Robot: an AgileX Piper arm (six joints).
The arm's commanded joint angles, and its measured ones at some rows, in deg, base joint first. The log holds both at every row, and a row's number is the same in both.
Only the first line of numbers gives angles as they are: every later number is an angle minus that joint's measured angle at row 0.
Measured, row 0: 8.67 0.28 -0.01 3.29 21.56 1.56
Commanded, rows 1 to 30: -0.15 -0.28 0.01 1.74 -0.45 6.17; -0.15 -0.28 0.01 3.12 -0.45 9.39; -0.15 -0.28 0.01 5.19 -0.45 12.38; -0.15 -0.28 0.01 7.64 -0.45 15.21; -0.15 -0.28 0.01 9.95 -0.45 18.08; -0.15 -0.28 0.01 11.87 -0.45 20.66; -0.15 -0.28 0.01 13.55 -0.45 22.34; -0.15 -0.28 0.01 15.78 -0.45 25.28; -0.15 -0.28 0.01 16.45 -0.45 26.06; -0.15 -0.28 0.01 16.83 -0.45 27.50; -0.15 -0.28 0.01 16.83 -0.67 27.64; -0.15 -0.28 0.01 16.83 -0.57 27.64; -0.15 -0.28 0.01 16.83 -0.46 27.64; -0.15 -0.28 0.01 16.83 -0.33 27.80; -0.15 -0.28 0.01 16.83 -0.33 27.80; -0.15 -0.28 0.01 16.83 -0.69 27.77; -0.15 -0.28 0.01 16.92 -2.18 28.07; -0.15 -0.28 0.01 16.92 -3.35 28.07; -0.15 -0.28 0.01 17.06 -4.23 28.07; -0.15 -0.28 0.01 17.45 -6.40 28.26; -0.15 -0.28 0.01 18.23 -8.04 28.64; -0.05 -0.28 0.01 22.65 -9.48 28.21; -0.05 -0.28 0.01 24.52 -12.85 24.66; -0.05 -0.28 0.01 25.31 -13.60 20.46; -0.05 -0.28 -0.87 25.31 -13.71 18.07; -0.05 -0.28 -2.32 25.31 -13.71 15.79; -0.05 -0.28 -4.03 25.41 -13.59 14.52; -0.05 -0.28 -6.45 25.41 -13.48 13.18; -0.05 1.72 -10.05 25.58 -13.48 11.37; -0.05 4.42 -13.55 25.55 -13.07 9.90
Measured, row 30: 0.00 0.00 -5.09 25.23 -12.17 15.68
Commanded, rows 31 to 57: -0.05 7.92 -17.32 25.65 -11.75 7.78; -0.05 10.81 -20.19 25.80 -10.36 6.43; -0.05 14.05 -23.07 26.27 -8.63 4.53; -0.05 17.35 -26.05 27.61 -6.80 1.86; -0.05 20.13 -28.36 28.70 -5.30 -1.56; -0.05 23.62 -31.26 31.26 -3.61 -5.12; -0.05 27.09 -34.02 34.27 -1.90 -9.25; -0.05 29.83 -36.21 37.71 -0.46 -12.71; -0.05 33.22 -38.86 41.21 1.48 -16.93; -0.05 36.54 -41.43 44.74 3.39 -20.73; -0.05 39.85 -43.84 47.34 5.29 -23.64; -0.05 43.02 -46.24 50.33 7.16 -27.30; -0.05 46.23 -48.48 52.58 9.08 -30.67; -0.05 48.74 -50.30 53.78 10.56 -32.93; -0.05 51.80 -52.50 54.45 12.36 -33.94; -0.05 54.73 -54.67 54.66 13.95 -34.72; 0.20 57.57 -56.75 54.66 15.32 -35.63; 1.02 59.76 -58.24 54.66 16.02 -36.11; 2.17 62.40 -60.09 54.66 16.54 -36.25; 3.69 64.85 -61.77 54.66 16.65 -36.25; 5.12 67.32 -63.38 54.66 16.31 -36.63; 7.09 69.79 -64.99 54.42 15.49 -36.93; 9.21 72.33 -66.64 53.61 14.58 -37.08; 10.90 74.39 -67.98 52.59 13.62 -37.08; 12.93 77.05 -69.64 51.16 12.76 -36.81; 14.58 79.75 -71.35 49.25 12.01 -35.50; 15.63 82.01 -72.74 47.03 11.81 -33.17
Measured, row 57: 10.72 73.81 -67.55 52.68 13.82 -36.10
